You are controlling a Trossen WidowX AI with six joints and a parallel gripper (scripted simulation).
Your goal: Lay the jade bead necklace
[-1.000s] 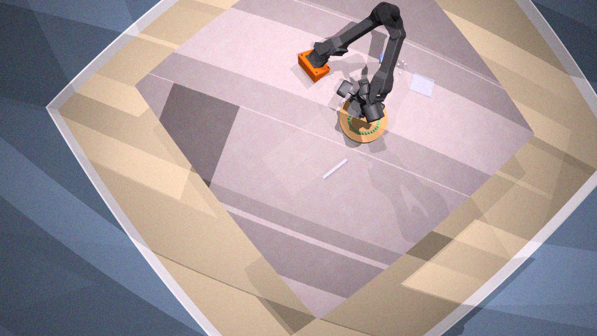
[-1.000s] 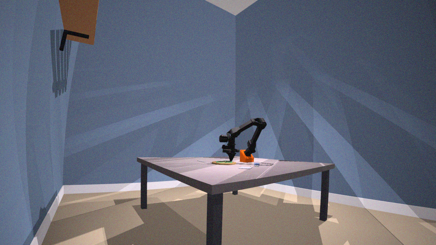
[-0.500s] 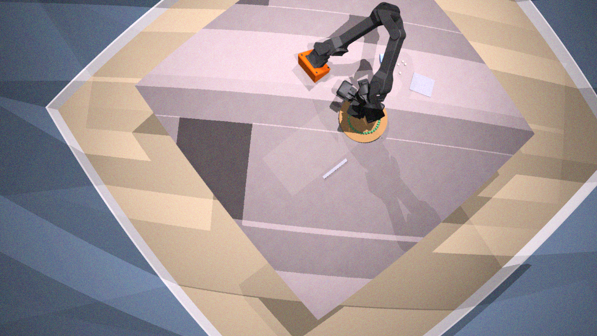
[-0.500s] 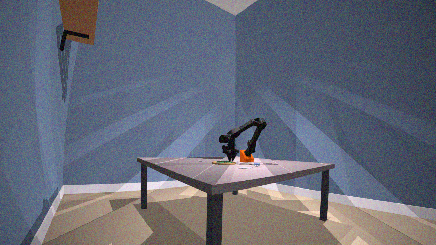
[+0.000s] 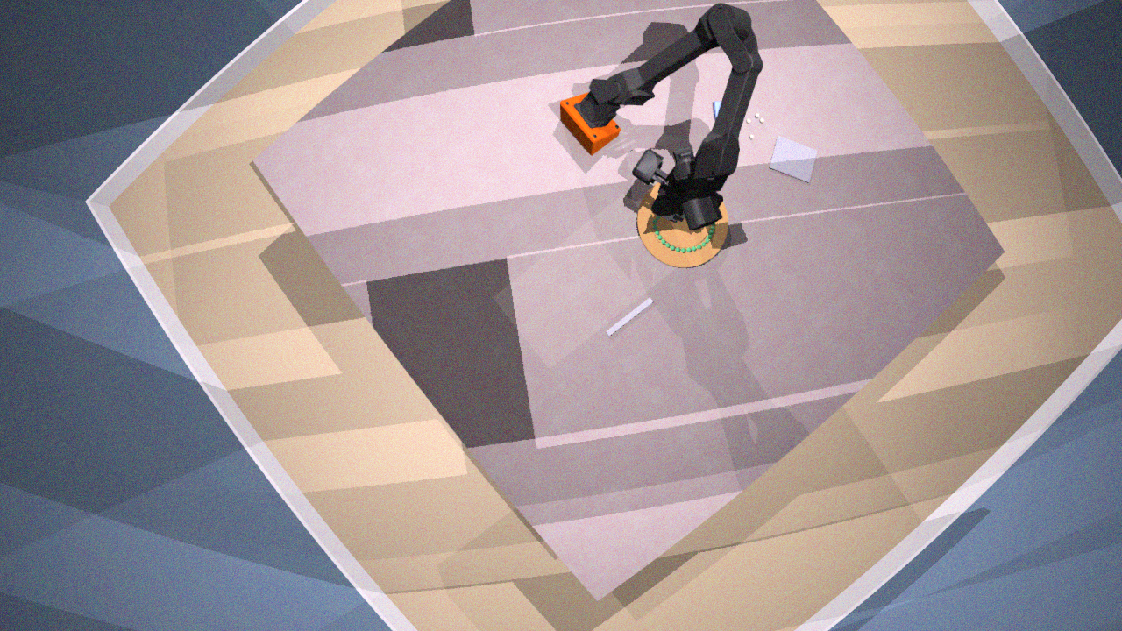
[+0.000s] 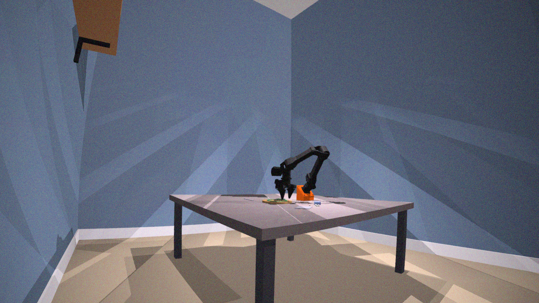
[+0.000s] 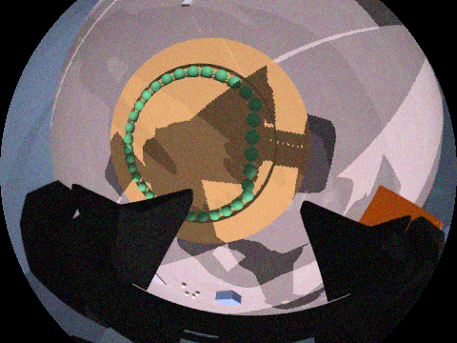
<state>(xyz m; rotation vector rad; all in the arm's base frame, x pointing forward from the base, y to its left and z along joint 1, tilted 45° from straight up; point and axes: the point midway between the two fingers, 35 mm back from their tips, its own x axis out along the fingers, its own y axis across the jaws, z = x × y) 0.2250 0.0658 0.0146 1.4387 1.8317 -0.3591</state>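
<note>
Now: gripper tip 60 mm short of the round tan bead board, 10 mm to the left of it and 10 mm above it. Round my gripper tip: white strip (220 mm to the right, 170 mm ahead, 20 mm below); then pale square sheet (290 mm to the left, 90 mm ahead, 20 mm below); then blue cube (210 mm to the left, 90 mm behind, 10 mm below).
</note>
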